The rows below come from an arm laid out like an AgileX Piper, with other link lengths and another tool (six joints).
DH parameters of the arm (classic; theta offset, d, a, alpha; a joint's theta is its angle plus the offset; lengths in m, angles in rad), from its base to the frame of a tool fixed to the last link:
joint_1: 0 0.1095 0 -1.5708
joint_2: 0.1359 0 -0.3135 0
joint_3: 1.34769 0 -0.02 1.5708
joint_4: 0 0.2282 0 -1.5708
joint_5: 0 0 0 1.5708
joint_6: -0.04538 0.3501 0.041 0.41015
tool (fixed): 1.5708 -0.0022 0 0
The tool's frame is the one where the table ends.
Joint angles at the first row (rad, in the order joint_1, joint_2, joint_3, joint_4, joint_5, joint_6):
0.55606 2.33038 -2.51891 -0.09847 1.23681 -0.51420
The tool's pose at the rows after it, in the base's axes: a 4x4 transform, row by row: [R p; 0 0 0 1], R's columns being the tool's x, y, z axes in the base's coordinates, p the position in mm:
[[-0.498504 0.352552 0.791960 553.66], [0.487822 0.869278 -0.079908 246.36], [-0.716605 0.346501 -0.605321 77.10], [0 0 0 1]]
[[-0.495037 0.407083 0.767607 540.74], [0.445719 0.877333 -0.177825 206.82], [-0.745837 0.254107 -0.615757 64.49], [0 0 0 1]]
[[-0.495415 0.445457 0.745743 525.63], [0.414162 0.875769 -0.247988 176.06], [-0.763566 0.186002 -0.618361 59.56], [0 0 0 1]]
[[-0.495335 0.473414 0.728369 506.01], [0.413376 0.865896 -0.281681 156.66], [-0.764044 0.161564 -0.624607 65.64], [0 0 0 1]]
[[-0.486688 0.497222 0.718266 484.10], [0.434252 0.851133 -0.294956 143.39], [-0.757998 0.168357 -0.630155 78.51], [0 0 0 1]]
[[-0.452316 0.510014 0.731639 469.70], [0.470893 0.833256 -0.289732 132.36], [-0.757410 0.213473 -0.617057 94.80], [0 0 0 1]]
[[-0.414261 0.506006 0.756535 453.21], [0.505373 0.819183 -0.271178 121.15], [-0.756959 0.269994 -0.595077 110.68], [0 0 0 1]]
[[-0.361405 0.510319 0.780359 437.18], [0.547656 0.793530 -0.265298 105.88], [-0.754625 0.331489 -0.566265 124.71], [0 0 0 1]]
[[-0.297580 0.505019 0.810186 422.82], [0.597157 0.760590 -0.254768 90.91], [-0.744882 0.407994 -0.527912 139.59], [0 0 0 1]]
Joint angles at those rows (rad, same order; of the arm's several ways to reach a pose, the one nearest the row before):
0.55606 2.27910 -2.39944 -0.18680 1.23686 -0.48825
0.55607 2.23786 -2.27487 -0.27323 1.23685 -0.44346
0.55607 2.19158 -2.16373 -0.33388 1.23679 -0.40587
0.55427 2.12060 -2.05950 -0.35354 1.23683 -0.37577
0.55248 2.02901 -1.95445 -0.35383 1.23103 -0.34477
0.54247 1.91897 -1.82767 -0.35384 1.17723 -0.30924
0.53106 1.78758 -1.67177 -0.35383 1.09733 -0.28063
0.51373 1.65787 -1.52241 -0.36330 1.01866 -0.23801
0.48667 1.52286 -1.37813 -0.36756 0.92988 -0.20114

